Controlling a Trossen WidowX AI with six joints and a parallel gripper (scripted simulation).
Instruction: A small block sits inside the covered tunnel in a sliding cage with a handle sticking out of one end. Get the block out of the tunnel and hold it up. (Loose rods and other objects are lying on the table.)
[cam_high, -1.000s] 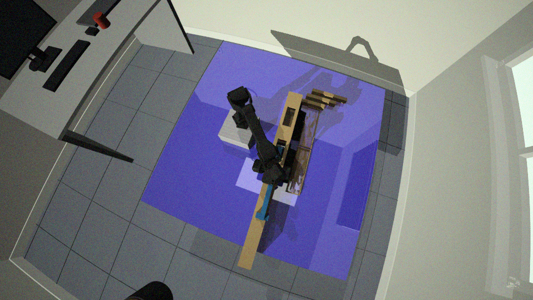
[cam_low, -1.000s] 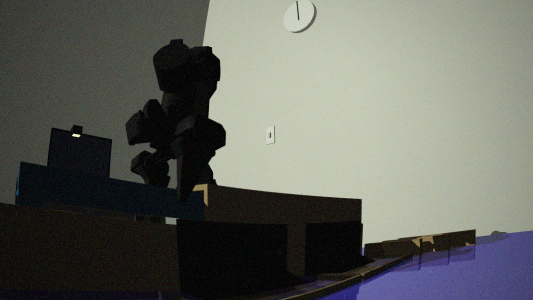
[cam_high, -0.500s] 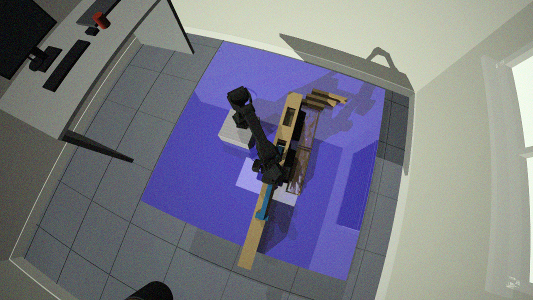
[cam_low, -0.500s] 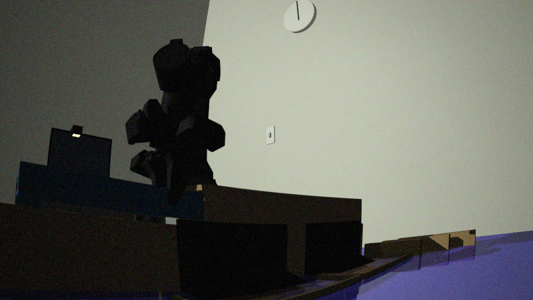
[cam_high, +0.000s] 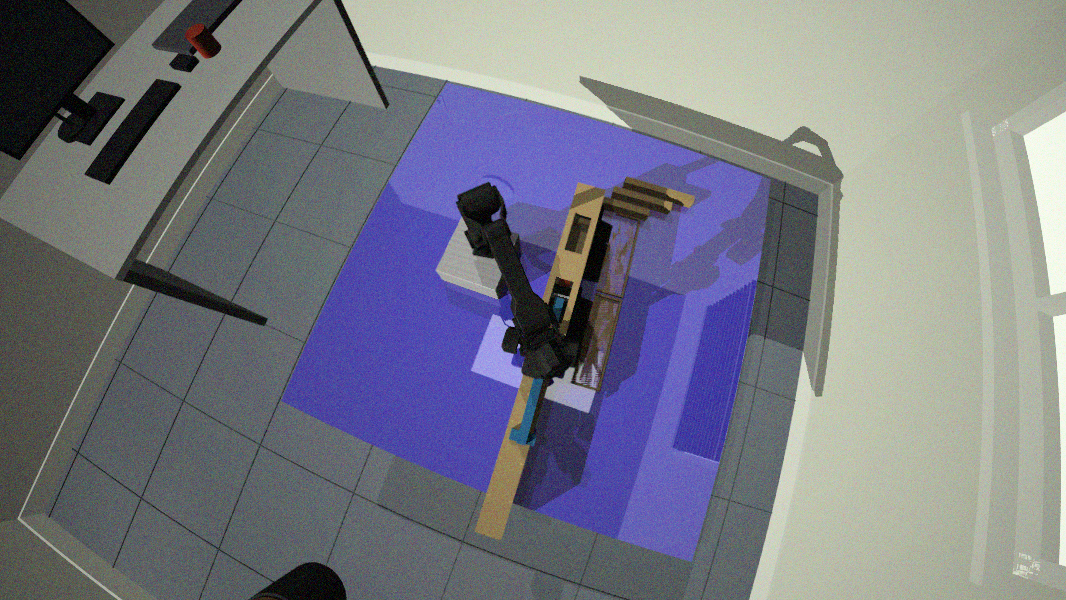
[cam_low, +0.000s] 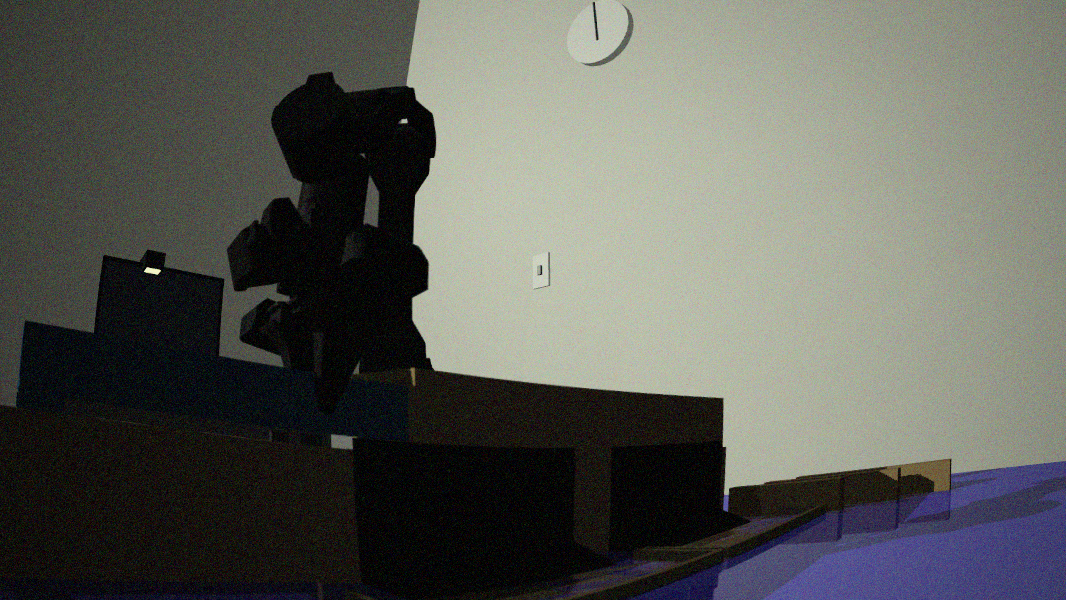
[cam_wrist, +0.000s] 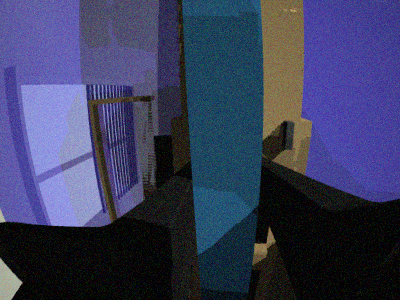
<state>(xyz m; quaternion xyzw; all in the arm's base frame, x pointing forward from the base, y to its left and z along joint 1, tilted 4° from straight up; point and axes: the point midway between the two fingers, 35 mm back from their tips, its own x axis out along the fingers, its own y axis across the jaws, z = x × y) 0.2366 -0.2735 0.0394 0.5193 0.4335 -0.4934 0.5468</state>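
The tan covered tunnel is 50 mm below my gripper tip, 40 mm to the left of it and 20 mm ahead of it.
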